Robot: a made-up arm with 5 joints.
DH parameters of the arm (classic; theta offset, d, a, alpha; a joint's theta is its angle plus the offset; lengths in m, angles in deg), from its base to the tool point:
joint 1: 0 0.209 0 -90
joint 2: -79.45 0 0.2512 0
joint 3: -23.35 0 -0.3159 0
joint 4: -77.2 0 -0.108 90
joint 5: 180 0.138 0 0
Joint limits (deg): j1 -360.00..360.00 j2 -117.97..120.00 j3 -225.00..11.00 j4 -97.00..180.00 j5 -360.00..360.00
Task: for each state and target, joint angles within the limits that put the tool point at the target. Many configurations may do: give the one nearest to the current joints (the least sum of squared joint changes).
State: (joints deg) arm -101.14 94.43 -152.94 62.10 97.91
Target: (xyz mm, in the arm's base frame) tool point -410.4 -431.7 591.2
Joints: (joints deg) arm -133.55 56.63 -186.35 66.55 97.91
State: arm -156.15 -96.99 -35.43 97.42 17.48
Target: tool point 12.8 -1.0 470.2
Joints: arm -184.47 -112.36 -44.29 104.03 17.48
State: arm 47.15 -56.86 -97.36 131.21 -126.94
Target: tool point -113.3 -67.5 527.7
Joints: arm 30.78 -81.65 -95.21 149.92 -126.94
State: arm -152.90 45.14 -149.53 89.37 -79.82
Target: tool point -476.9 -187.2 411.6
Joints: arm -158.57 29.46 -138.20 119.03 -79.82
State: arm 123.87 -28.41 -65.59 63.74 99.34
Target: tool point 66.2 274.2 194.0
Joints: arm 76.43 -26.22 -34.82 83.70 99.34
